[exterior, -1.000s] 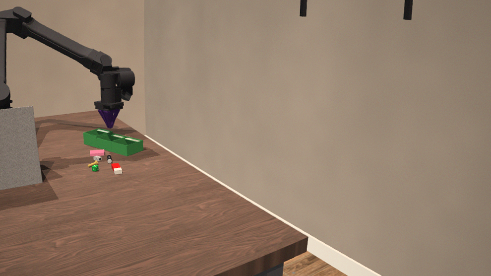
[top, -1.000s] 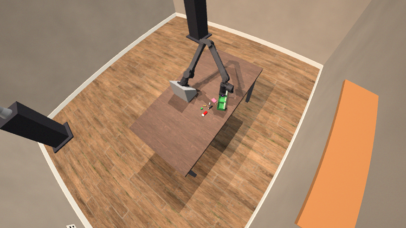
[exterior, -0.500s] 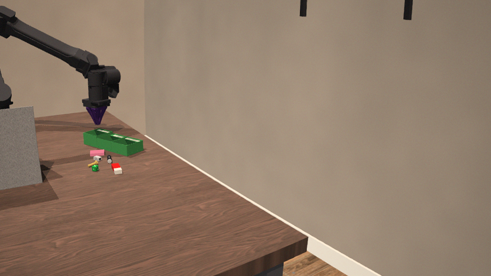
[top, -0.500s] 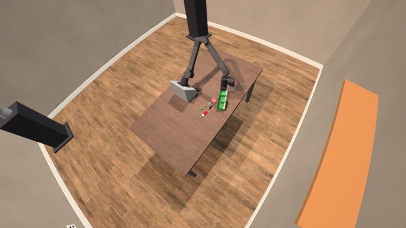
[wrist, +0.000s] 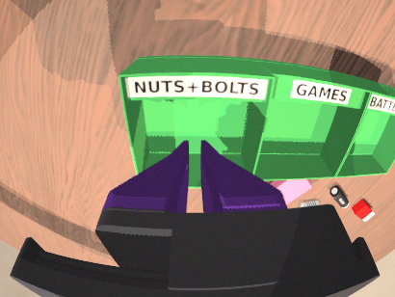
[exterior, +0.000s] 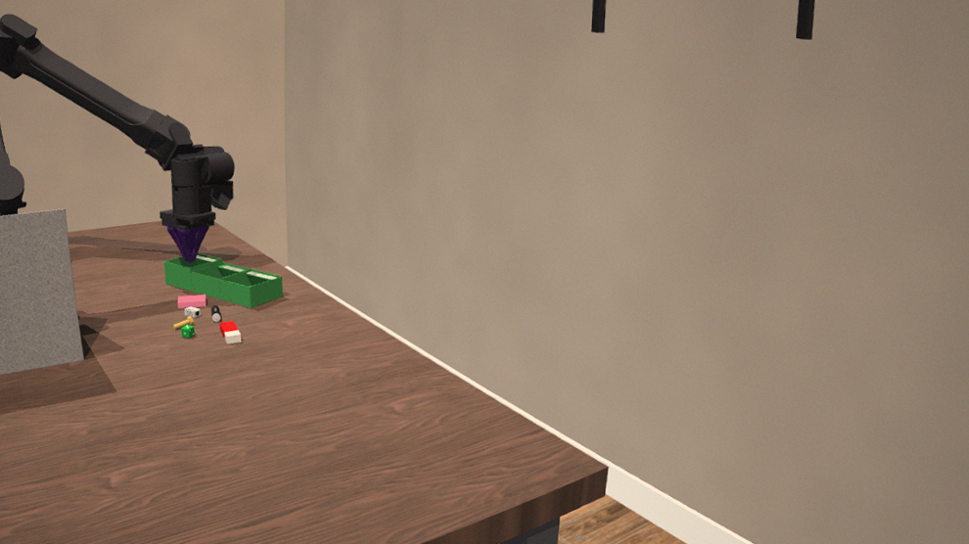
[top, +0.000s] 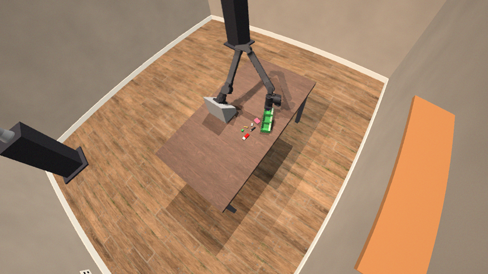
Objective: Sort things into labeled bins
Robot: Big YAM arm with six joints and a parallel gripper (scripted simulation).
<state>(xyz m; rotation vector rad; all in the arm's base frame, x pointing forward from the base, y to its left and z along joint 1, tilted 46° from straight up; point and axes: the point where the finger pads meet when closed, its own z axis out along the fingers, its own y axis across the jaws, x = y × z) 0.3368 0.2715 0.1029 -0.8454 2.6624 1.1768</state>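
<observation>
My gripper is now 220 mm to the left of the black battery, 50 mm above it and 10 mm short of it. From my hand the other things lie so: green three-part bin 70 mm to the right, 50 mm ahead, 30 mm below; pink pad 130 mm to the right, 50 mm below, 20 mm behind; white piece 200 mm to the right, 50 mm below, 20 mm behind.
</observation>
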